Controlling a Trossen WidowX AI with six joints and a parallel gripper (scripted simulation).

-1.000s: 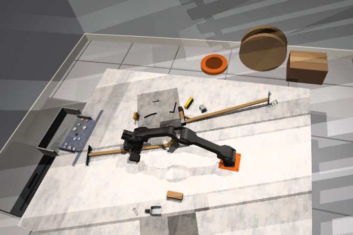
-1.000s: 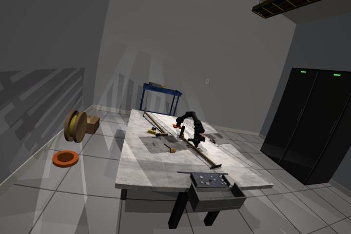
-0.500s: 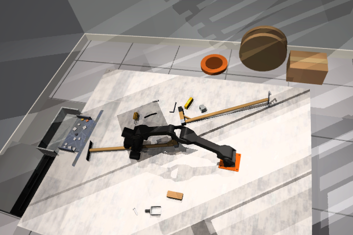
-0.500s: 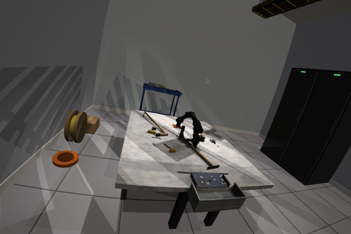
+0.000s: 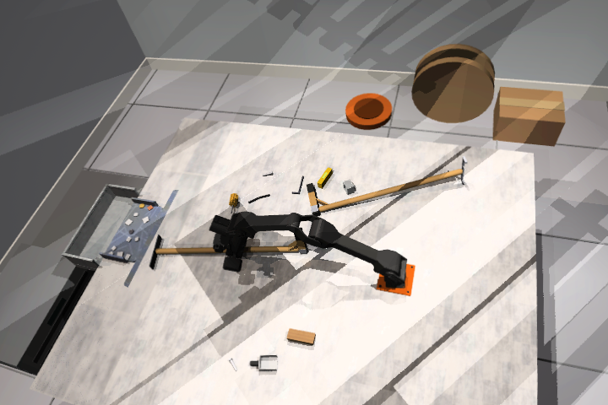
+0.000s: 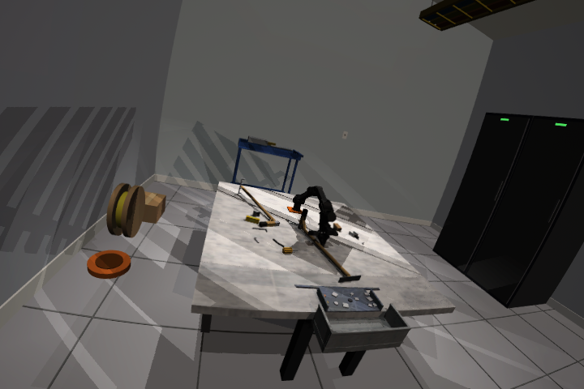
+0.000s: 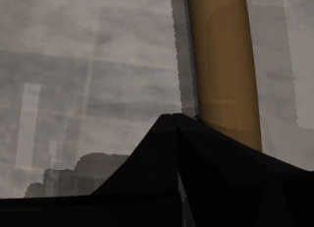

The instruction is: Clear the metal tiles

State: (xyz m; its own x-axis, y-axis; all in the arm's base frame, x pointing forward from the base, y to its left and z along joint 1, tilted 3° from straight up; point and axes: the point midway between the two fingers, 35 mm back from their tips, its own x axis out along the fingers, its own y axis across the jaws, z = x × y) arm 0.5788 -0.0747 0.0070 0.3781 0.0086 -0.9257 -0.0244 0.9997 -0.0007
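The long scraper is 5 cm above my gripper tip, 2 cm to the right of it and 2 cm ahead of it. Also, from my gripper tip: curved black strip: 27 cm to the right, 6 cm behind, 1 cm below; then wooden block: 29 cm to the left, 29 cm behind; then yellow-handled tool: 24 cm to the right, 4 cm ahead, 1 cm above.
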